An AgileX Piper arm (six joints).
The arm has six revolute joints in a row. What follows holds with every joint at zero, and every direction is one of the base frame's. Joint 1 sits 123 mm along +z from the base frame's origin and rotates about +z. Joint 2 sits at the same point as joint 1 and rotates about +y. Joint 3 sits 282.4 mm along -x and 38.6 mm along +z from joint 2 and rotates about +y. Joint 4 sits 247.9 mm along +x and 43.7 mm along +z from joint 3 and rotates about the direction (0.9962, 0, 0.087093). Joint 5 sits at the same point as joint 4 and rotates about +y. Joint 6 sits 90.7 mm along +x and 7.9 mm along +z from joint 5 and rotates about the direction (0.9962, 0, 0.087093). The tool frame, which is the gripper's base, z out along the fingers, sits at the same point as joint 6; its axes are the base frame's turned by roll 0, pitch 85 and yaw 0 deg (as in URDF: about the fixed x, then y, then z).
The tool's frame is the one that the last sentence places.
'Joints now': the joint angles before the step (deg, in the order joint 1, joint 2, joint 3, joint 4, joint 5, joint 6). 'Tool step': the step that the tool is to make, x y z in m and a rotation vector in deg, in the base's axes. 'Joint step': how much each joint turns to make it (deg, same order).
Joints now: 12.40 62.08 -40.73 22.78 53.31 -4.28
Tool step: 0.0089 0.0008 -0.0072 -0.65 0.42 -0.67
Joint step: 0.01 2.48 -0.01 -0.32 -2.09 0.01
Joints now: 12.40 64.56 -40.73 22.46 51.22 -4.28
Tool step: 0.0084 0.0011 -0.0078 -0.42 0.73 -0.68
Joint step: 0.00 2.55 0.00 -0.01 -1.89 0.01
